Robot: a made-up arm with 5 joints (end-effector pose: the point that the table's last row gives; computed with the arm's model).
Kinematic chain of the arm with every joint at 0, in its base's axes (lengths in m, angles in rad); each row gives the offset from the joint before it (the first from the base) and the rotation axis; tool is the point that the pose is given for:
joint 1: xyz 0 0 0.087 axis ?
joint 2: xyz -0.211 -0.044 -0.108 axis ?
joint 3: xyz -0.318 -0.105 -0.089 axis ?
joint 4: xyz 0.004 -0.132 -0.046 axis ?
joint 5: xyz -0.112 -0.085 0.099 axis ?
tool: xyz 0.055 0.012 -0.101
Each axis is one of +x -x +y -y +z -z.
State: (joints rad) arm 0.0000 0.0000 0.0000 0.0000 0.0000
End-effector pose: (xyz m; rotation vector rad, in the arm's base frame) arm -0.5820 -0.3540 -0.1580 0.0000 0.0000 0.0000
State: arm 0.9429 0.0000 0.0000 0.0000 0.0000
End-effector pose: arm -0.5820 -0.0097 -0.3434 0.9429 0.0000 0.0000
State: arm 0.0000 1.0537 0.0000 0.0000 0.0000
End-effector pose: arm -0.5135 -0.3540 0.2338 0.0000 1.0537 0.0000
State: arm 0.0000 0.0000 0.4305 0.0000 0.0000
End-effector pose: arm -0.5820 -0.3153 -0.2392 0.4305 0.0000 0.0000
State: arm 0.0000 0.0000 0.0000 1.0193 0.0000
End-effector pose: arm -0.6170 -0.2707 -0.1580 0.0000 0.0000 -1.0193
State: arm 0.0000 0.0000 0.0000 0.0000 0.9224
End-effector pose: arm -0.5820 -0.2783 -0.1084 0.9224 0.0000 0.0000
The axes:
joint 1: +x
joint 2: +y
joint 3: +x
joint 4: -z
joint 5: +x

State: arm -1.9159 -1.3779 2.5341 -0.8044 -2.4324
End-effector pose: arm 0.0879 -0.3901 0.2117 -0.7744 -1.4768 1.2245
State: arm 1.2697 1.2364 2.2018 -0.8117 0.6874
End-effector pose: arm -0.5368 -0.1456 0.1030 -2.2969 -0.1320 0.8561
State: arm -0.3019 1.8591 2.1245 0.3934 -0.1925
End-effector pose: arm -0.3171 0.0972 0.4159 1.0517 1.2066 -2.0920
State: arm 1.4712 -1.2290 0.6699 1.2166 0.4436
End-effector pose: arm -0.1721 0.4845 -0.1608 -2.8521 0.3600 1.2278
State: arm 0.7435 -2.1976 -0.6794 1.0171 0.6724
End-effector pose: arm 0.0350 0.0791 -0.3401 -1.1261 2.4741 1.5542
